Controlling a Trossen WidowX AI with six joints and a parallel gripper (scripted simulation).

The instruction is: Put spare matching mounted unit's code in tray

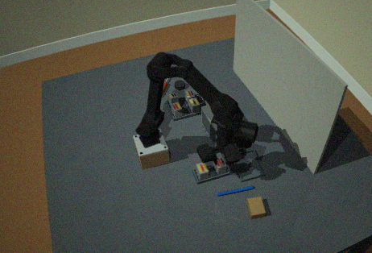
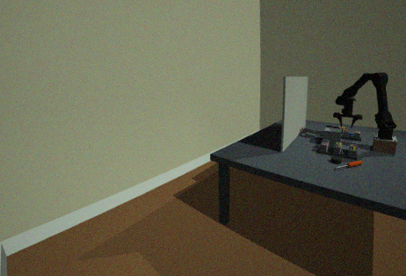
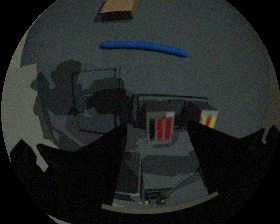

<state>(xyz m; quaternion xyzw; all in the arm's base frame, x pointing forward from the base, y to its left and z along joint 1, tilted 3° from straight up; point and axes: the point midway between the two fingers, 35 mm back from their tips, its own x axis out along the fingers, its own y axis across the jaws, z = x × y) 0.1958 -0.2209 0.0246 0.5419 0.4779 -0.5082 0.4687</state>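
Now: the blue marker pen 9 cm to the right of my gripper tip and 7 cm below it. Round my gripper tip: white wall panel: 34 cm ahead, 16 cm to the left, 15 cm above; tan cardboard box: 2 cm ahead, 20 cm to the right, 6 cm below.
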